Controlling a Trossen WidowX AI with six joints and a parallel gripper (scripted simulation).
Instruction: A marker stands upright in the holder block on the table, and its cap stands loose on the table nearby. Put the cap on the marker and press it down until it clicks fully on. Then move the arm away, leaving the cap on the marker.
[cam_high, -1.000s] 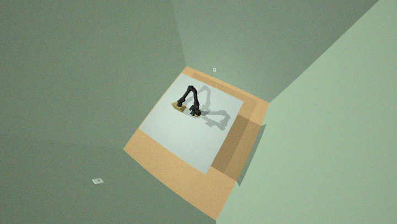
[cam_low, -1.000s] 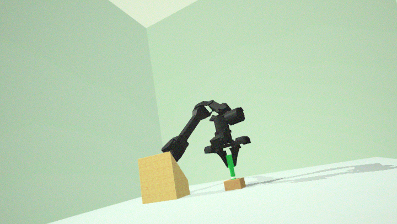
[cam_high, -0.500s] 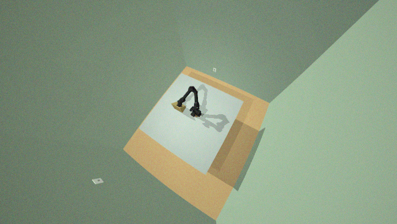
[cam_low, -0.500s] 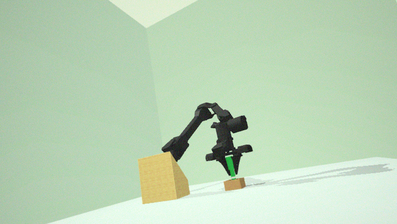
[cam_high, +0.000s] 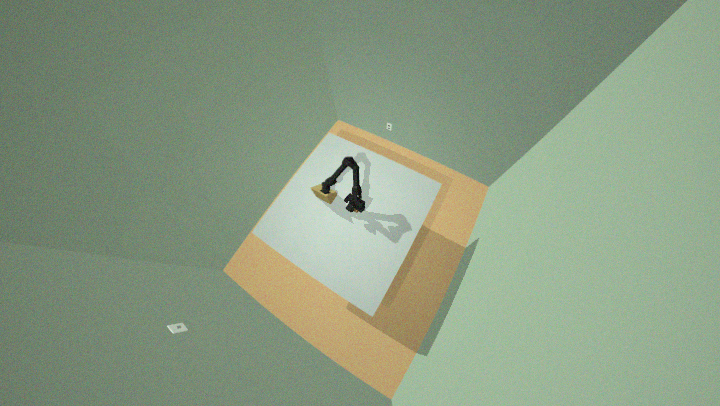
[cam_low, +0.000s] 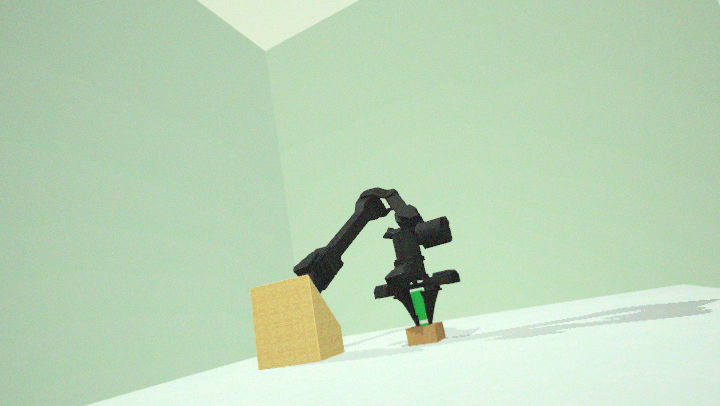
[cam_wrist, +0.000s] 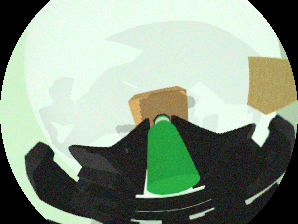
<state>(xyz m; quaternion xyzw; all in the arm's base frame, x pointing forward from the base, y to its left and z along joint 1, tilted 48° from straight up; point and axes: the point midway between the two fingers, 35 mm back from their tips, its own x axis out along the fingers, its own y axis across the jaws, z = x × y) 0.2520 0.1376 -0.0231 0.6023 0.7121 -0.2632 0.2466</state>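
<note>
Now: gripper tip 5 cm below the green cap. Also, from my gripper tip: tan holder block 2 cm below.
</note>
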